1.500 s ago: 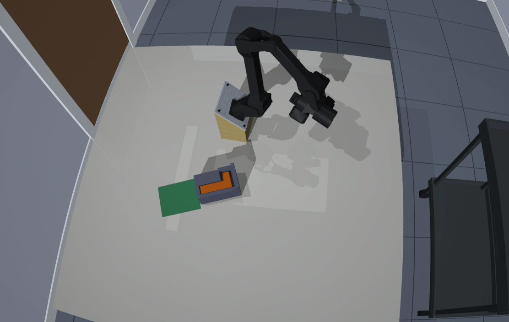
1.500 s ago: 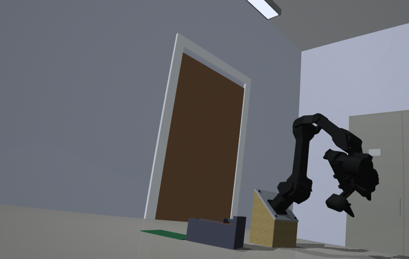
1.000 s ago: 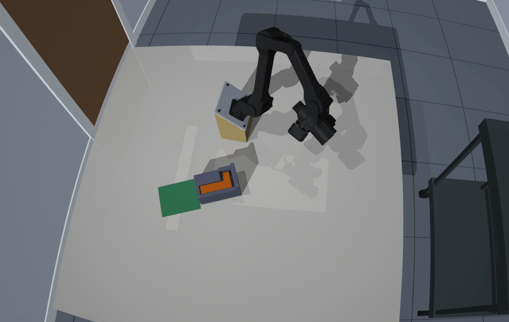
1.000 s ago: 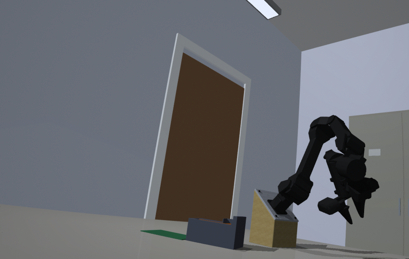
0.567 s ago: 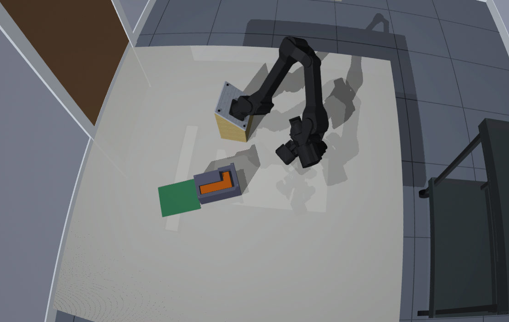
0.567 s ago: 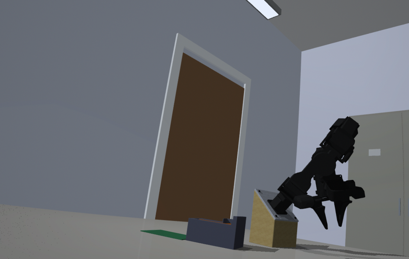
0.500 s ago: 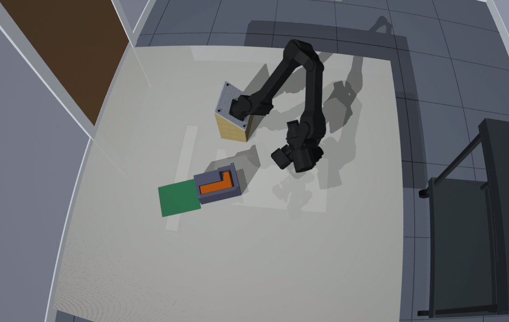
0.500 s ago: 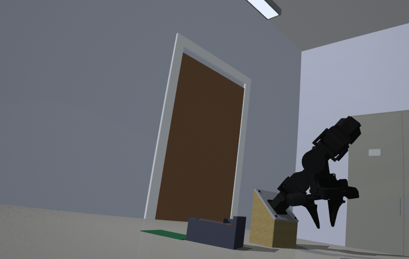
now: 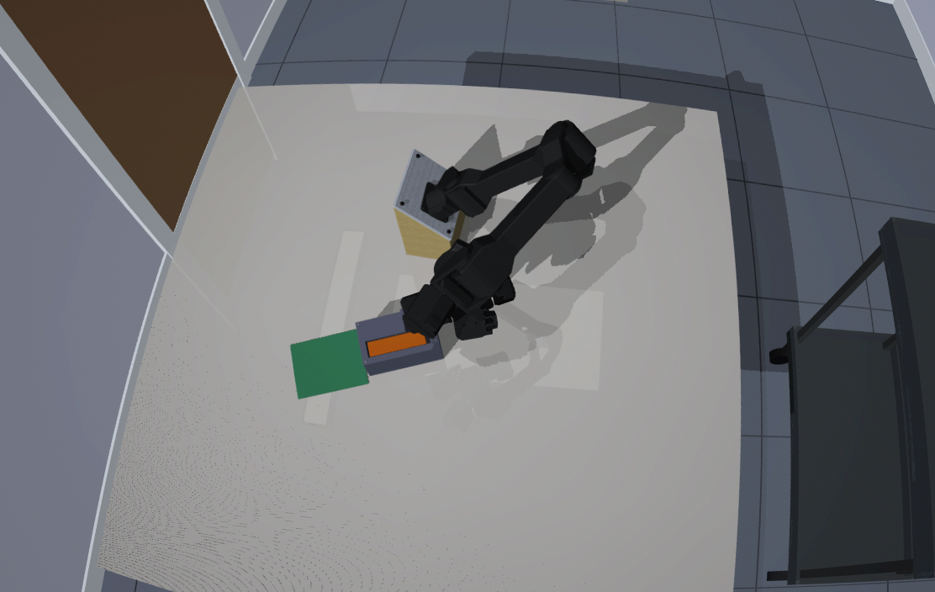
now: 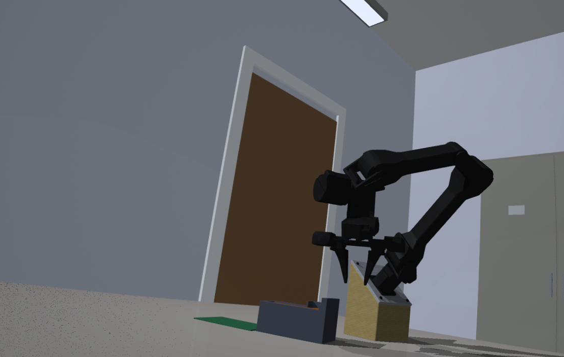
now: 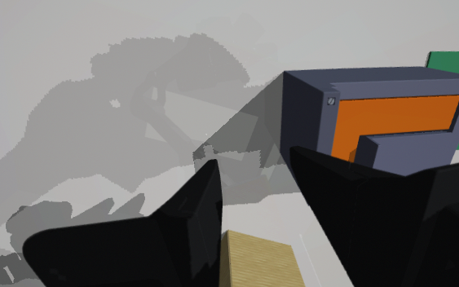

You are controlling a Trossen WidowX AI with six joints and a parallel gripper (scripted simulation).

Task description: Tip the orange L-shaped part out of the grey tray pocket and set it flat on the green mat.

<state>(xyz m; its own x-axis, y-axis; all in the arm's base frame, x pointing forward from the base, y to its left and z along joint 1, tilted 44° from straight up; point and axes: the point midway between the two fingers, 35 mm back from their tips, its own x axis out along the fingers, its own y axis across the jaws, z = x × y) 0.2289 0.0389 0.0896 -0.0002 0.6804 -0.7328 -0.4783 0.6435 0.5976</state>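
Now: gripper tip 110 mm to the left of the orange L-shaped part, 80 mm above it and 30 mm short of it. Also, from my gripper tip: green mat: 260 mm to the right, 140 mm below, 90 mm ahead.
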